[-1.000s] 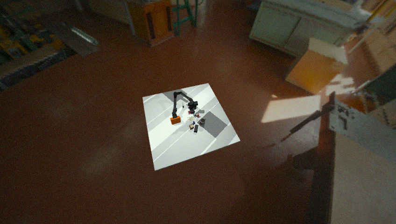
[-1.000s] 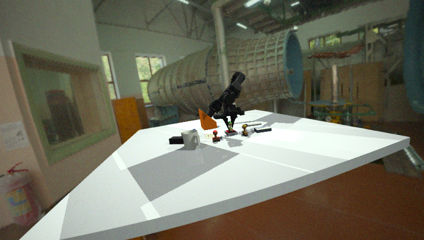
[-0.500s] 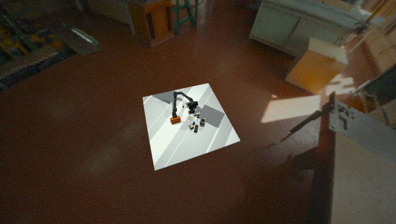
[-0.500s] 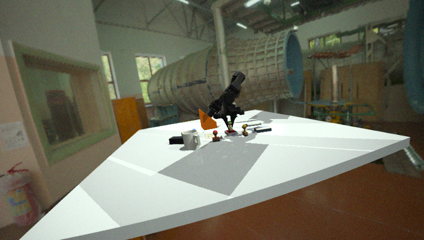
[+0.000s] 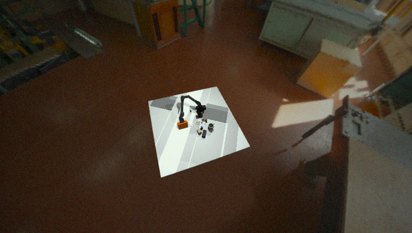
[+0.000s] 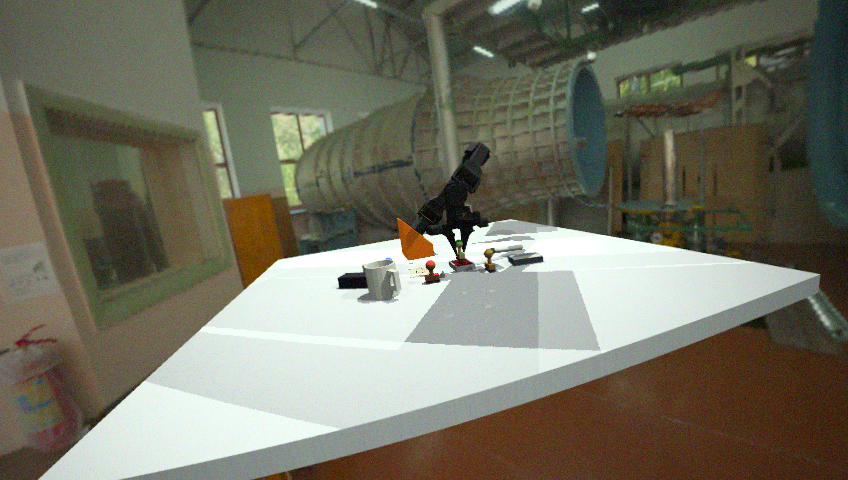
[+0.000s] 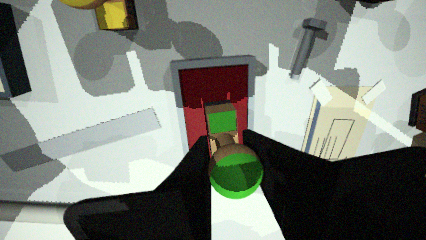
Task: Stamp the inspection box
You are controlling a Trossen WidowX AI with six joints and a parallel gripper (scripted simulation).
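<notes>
My gripper tip is 4 cm above the red ink pad. Round my gripper tip: bolt: 7 cm to the right, 6 cm ahead, 4 cm below; green-knobbed stamp: right at my gripper tip; yellow-knobbed stamp: 9 cm ahead, 6 cm to the left, 3 cm below.
</notes>
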